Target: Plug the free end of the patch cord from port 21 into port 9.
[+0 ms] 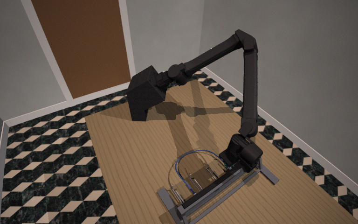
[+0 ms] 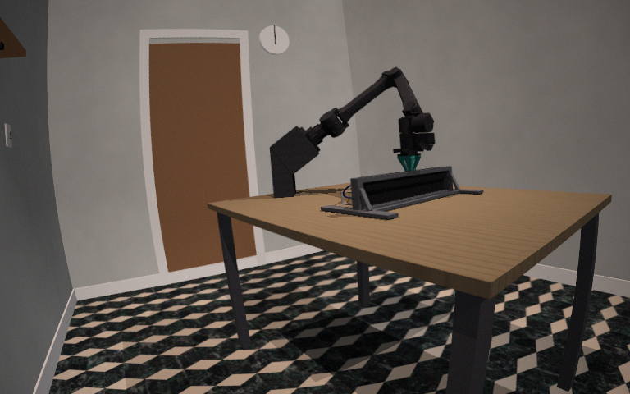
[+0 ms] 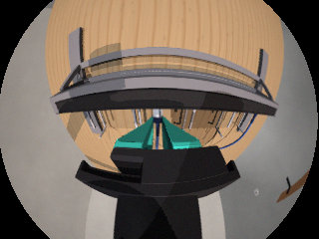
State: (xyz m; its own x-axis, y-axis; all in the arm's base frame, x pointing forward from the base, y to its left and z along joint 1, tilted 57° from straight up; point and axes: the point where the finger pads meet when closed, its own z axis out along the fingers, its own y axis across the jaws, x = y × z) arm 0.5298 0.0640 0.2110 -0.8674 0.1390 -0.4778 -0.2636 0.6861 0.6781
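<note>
Right now my hand is 2 cm short of the plug and 1 cm to the right of it.
</note>
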